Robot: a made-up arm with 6 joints.
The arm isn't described. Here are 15 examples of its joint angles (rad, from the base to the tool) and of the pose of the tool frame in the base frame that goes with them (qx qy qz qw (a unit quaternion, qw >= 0); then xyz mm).
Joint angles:
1: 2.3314 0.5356 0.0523 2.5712 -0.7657 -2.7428
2: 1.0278 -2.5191 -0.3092 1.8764 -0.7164 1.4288
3: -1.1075 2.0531 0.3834 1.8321 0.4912 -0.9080
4: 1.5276 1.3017 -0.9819 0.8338 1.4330 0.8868
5: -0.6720 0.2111 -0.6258 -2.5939 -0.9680 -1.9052
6: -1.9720 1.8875 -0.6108 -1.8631 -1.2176 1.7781
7: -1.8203 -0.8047 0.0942 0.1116 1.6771 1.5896
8: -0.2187 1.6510 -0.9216 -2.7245 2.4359 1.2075
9: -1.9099 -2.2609 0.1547 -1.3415 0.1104 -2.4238
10: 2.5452 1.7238 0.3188 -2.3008 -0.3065 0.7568
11: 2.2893 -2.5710 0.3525 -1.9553 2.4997 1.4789
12: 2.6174 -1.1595 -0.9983 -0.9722 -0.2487 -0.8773
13: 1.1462 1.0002 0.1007 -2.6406 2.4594 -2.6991
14: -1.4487 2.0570 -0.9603 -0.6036 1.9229 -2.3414
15: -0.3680 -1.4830 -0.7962 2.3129 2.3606 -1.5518
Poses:
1: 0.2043 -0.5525 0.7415 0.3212 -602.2 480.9 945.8
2: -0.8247 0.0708 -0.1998 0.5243 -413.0 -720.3 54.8
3: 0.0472 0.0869 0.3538 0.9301 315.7 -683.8 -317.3
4: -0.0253 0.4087 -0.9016 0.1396 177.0 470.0 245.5
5: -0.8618 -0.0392 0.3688 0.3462 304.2 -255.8 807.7
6: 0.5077 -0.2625 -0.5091 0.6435 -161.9 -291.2 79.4
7: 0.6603 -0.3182 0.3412 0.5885 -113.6 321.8 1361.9
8: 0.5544 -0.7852 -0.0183 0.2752 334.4 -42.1 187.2
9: 0.3217 -0.6557 0.4632 0.5020 155.3 819.0 297.6
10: -0.0696 0.3099 0.8097 0.4934 -624.5 378.3 -69.5
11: 0.7053 0.3750 0.1516 0.5822 594.5 -655.0 22.4
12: 0.4738 0.3515 0.7468 0.3069 343.5 -59.7 787.4
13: 0.3458 -0.8101 -0.4703 0.0555 302.1 811.8 514.1
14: 0.0150 -0.1892 -0.9579 0.2154 -110.7 -297.7 114.4
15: -0.2042 -0.1832 0.9158 0.2933 -475.1 154.0 870.0
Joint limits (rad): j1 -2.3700..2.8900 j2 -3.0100..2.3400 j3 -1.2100..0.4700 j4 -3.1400..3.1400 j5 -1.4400..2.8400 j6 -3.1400..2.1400
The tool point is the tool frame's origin. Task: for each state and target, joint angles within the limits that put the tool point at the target. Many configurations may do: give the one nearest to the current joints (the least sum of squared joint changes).
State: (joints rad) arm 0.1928 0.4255 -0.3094 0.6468 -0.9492 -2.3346
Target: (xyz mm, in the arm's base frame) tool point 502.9 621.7 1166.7
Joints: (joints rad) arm 1.0353 0.4674 0.1964 0.8226 -0.9661 -2.3444
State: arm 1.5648 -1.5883 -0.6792 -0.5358 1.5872 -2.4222
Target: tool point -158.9 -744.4 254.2
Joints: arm 1.1112 -2.3703 -0.2469 -0.4320 1.5328 -2.3850
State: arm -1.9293 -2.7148 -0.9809 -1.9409 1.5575 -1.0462
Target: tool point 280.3 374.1 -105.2
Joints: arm -2.1904 -3.0049 -0.2419 -2.0657 1.5828 -1.0253
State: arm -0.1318 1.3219 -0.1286 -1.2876 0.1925 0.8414
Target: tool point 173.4 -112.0 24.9
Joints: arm -0.1584 2.2065 -0.7511 -1.3929 0.3056 0.9101
